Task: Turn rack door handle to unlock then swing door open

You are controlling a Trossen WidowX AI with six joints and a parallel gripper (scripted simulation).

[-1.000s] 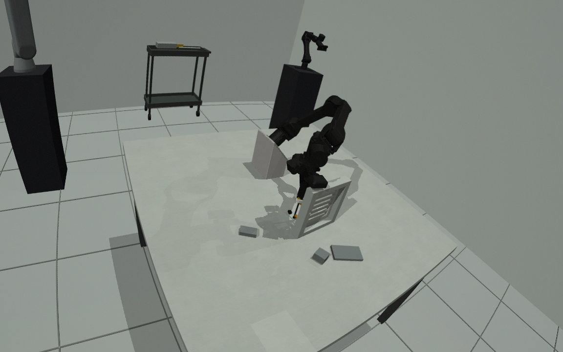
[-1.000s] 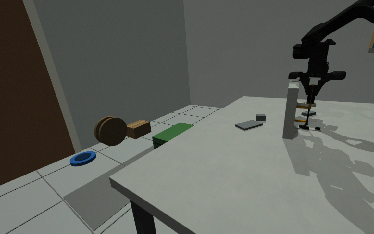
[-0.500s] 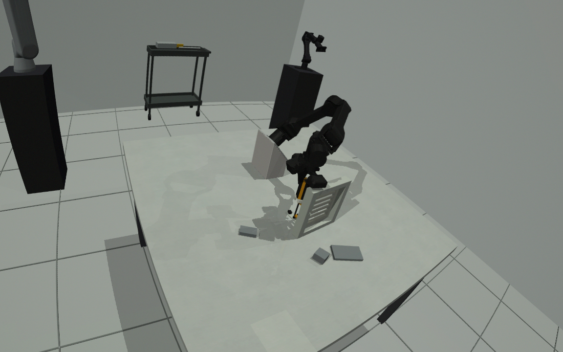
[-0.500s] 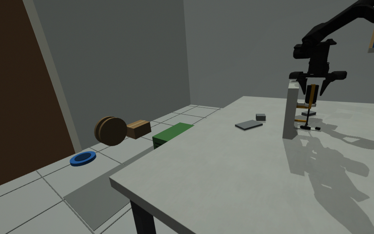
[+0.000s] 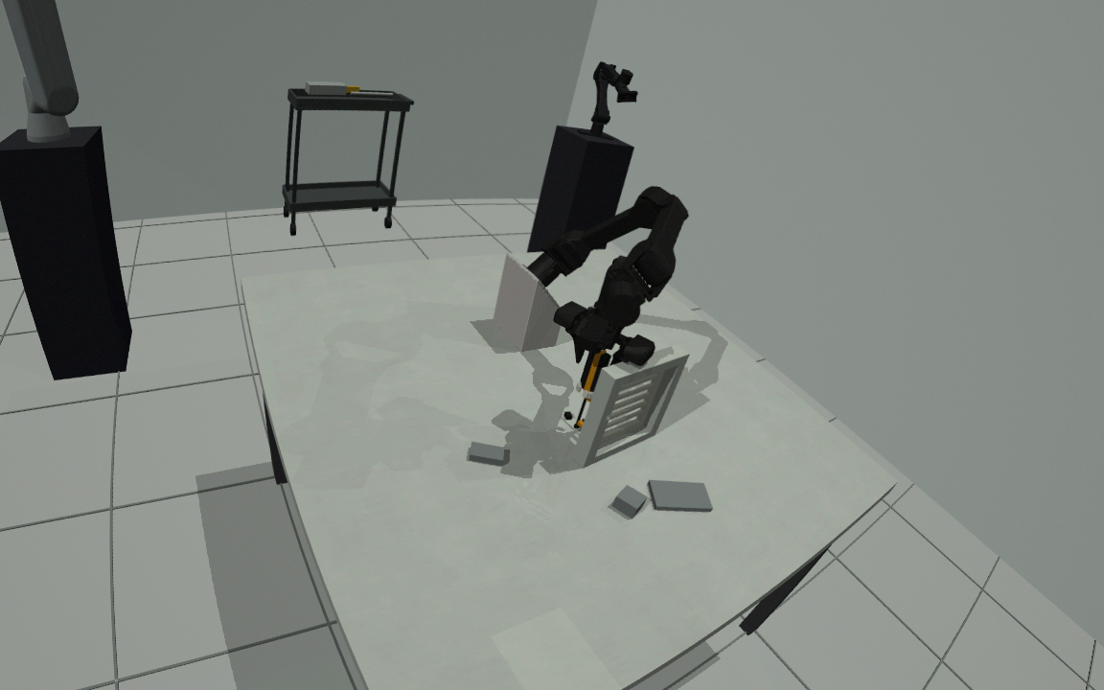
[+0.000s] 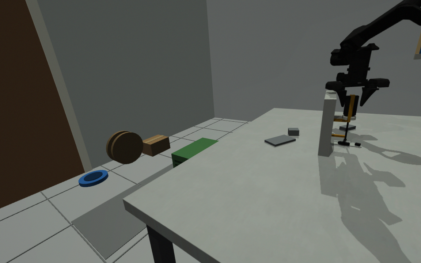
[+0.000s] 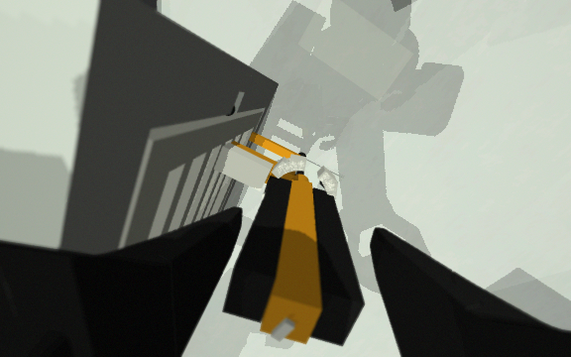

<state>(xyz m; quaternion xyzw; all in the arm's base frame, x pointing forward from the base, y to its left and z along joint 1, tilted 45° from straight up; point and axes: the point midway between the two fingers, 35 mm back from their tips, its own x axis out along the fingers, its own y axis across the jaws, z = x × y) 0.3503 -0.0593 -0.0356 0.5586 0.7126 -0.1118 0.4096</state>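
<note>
Now: gripper tip 3 cm above the upright handle and 1 cm to the right of it. From my gripper tip the other things lie so: flat grey plate: 24 cm ahead, 15 cm below, 11 cm to the left.
</note>
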